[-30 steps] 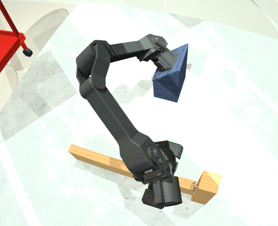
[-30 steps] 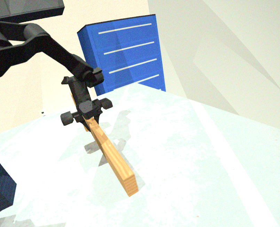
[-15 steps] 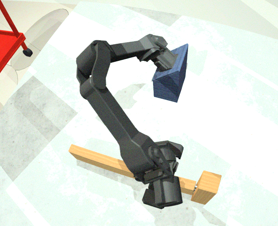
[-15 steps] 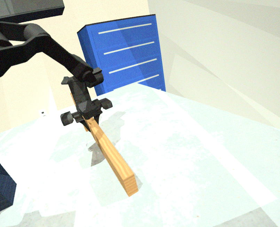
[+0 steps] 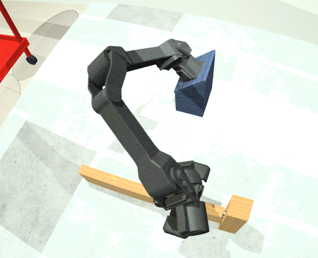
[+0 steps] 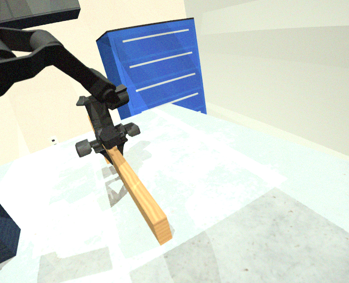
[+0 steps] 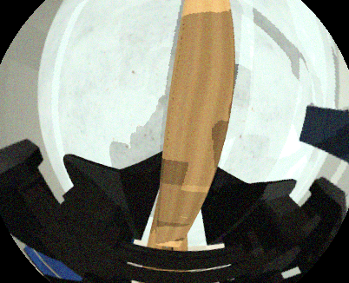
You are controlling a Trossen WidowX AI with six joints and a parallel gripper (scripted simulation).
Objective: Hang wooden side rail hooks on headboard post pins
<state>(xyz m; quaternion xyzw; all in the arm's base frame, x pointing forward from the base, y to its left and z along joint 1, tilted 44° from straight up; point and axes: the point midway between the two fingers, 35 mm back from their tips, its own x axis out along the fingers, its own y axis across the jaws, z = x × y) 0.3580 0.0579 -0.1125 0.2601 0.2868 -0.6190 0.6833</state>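
Now: gripper tip 120 mm to the right of the wooden headboard post, 40 mm below it and 10 mm past it.
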